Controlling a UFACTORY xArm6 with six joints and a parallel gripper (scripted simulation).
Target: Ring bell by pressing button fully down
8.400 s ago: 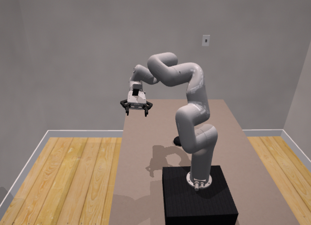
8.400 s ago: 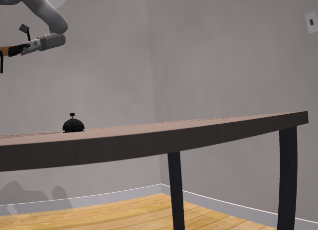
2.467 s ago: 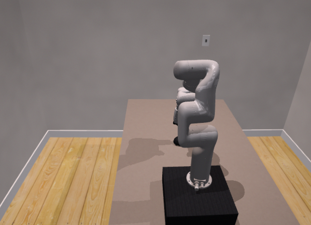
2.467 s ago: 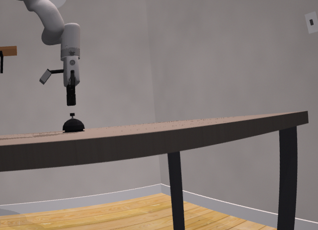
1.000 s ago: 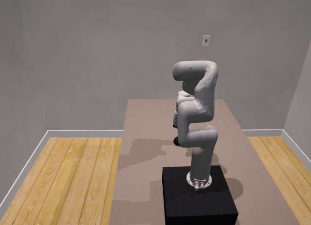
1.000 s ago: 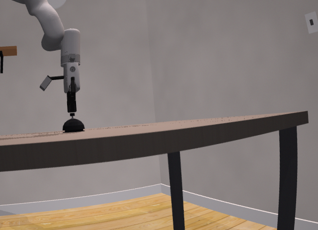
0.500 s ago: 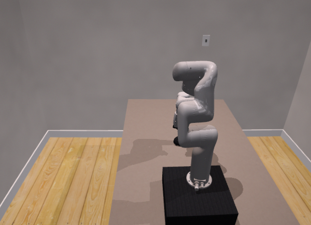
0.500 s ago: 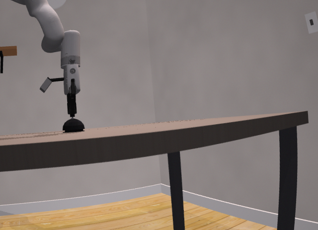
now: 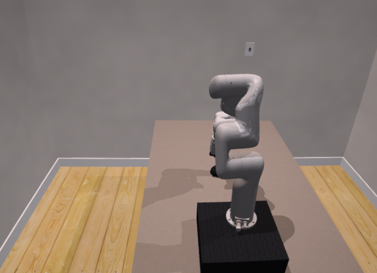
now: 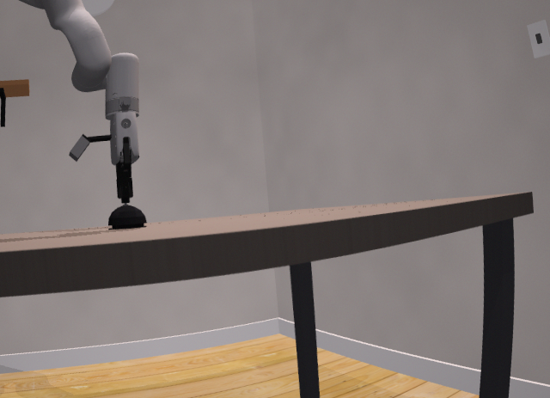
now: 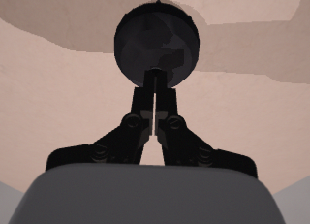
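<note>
My gripper is now 3 cm above the button. Also, from my hand: bell (4 cm below).
</note>
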